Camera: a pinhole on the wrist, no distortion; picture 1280 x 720 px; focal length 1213.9 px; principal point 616.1 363.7 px. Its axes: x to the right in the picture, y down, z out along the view. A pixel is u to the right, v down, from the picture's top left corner.
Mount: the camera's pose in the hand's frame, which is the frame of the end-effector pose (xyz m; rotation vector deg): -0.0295 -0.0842 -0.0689 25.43 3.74 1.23
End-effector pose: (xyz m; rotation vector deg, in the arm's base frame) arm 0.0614 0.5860 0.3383 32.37 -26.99 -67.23
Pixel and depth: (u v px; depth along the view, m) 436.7 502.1 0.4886
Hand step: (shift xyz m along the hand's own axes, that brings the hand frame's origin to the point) -0.0688 -0.2457 0.3995
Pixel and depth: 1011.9 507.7 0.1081
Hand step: 0.0129 -0.1177 0.0320
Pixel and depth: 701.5 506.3 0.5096
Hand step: 0.0404 -0.2472 0.4139
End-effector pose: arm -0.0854 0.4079 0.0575 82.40 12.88 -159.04
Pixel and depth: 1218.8 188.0 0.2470
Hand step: 0.1098 -0.2180 0.1311
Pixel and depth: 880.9 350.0 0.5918
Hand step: 0.1395 -0.3392 0.4539
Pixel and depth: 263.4 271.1 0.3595
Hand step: -0.1092 -0.2666 0.2493
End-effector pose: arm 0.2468 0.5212 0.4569 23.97 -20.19 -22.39
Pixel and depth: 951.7 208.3 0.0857
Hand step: 0.0000 -0.1300 0.0022
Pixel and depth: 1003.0 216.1 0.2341
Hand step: 0.0610 -0.2076 0.1254
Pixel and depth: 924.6 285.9 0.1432
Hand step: 0.0166 -0.1526 0.0541
